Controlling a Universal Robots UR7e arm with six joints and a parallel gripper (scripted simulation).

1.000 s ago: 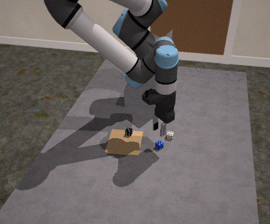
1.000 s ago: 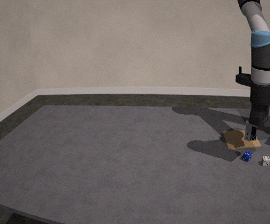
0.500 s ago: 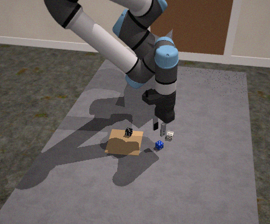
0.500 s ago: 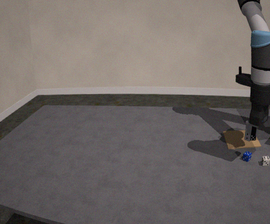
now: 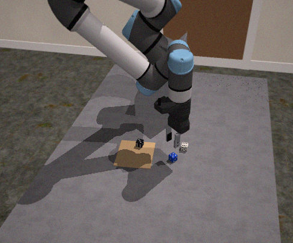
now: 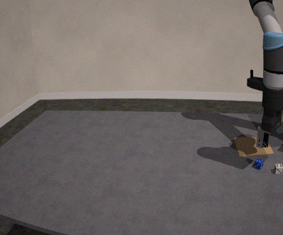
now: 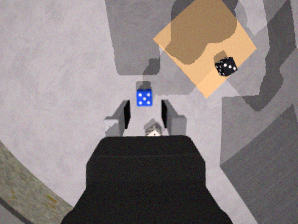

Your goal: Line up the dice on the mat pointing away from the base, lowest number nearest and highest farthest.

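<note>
Now: the blue die 90 mm below my hand. From my hand the other things lie so: white die (70 mm behind, 30 mm to the left, 90 mm below); tan mat (10 mm ahead, 150 mm to the right, 100 mm below); black die (30 mm behind, 140 mm to the right, 80 mm below).
</note>
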